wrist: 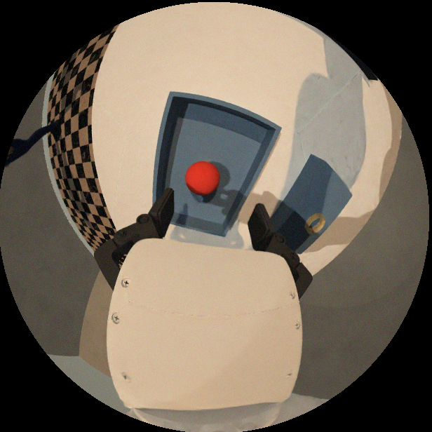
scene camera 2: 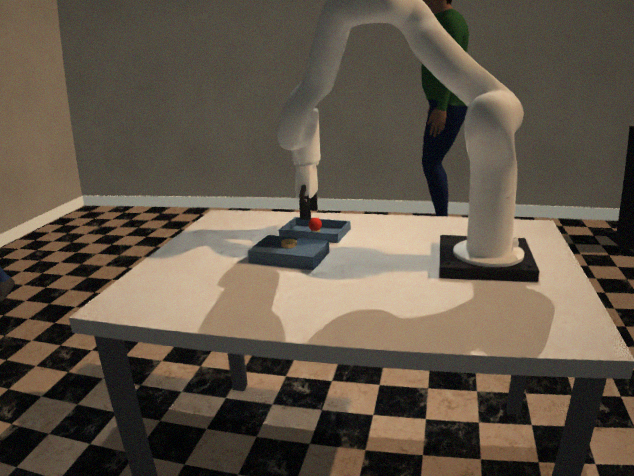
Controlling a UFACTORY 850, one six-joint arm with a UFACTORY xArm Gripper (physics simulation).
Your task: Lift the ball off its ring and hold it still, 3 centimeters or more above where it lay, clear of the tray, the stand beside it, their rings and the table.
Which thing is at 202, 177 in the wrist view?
A red ball.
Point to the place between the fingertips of my gripper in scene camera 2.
309, 214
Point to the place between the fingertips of my gripper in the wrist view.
213, 206
